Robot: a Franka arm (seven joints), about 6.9 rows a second.
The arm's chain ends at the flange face. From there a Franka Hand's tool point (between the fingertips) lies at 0.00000 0.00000 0.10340 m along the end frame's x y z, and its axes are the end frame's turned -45 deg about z.
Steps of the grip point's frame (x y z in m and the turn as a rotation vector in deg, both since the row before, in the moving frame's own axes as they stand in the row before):
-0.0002 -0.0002 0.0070 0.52 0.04 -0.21
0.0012 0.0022 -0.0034 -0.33 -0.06 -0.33
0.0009 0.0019 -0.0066 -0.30 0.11 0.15
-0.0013 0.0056 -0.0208 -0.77 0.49 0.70
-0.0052 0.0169 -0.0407 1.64 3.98 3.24
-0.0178 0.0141 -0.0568 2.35 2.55 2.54
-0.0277 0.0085 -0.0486 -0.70 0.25 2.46
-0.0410 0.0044 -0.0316 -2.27 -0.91 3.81
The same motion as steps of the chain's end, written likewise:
0.0003 0.0007 0.0070 0.40 -0.34 -0.21
0.0021 0.0002 -0.0034 -0.28 0.19 -0.33
0.0015 0.0005 -0.0066 -0.13 0.29 0.15
0.0014 0.0045 -0.0208 -0.20 0.89 0.70
0.0051 0.0227 -0.0404 3.97 1.65 3.24
-0.0030 0.0288 -0.0566 3.46 0.14 2.54
-0.0148 0.0250 -0.0486 -0.32 0.67 2.46
-0.0275 0.0280 -0.0315 -2.25 0.96 3.81

